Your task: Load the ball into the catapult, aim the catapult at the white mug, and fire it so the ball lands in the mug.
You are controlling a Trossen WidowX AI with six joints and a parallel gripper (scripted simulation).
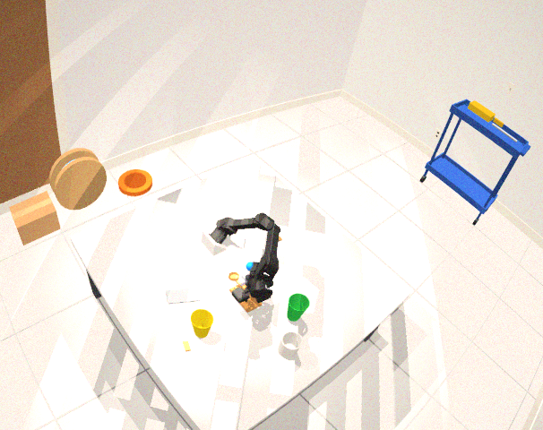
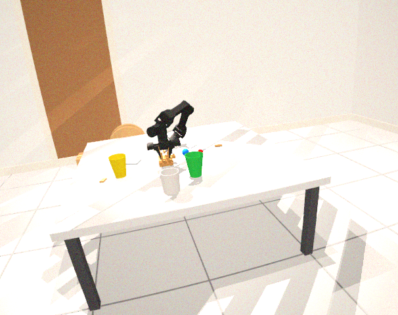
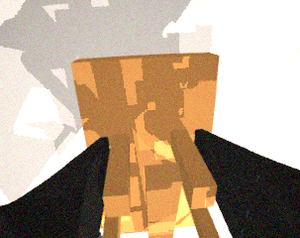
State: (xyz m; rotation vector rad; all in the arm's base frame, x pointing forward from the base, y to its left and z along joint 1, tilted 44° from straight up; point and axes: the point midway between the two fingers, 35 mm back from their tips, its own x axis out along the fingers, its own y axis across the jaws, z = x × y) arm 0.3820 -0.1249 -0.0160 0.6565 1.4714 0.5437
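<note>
Right now the red ball is 14 cm behind my gripper tip, 24 cm to the left of it and 5 cm below it. From my gripper tip the other things lie so: green cup (16 cm ahead, 13 cm to the left, 3 cm below); then blue ball (16 cm behind, 15 cm to the left, 4 cm below); then wooden catapult (7 cm behind, 2 cm to the left, 2 cm above).
</note>
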